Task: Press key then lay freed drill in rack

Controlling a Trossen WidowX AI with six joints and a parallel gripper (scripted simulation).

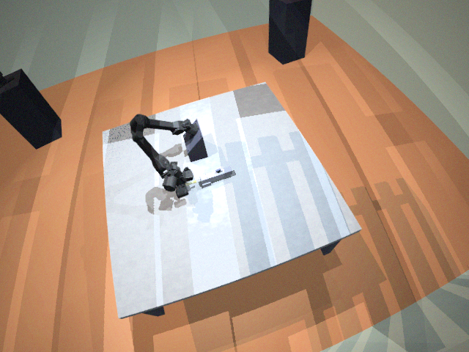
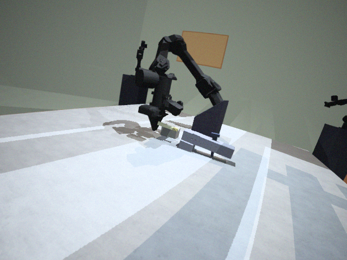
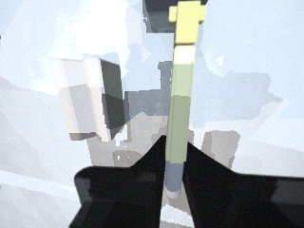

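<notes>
Now: the rack 7 cm behind my gripper tip, 4 cm to the left of it and 1 cm below it. From my gripper tip the other things lie so: dark key: 23 cm to the left, 3 cm above, 2 cm ahead; drill: 4 cm to the left, 3 cm above.
</notes>
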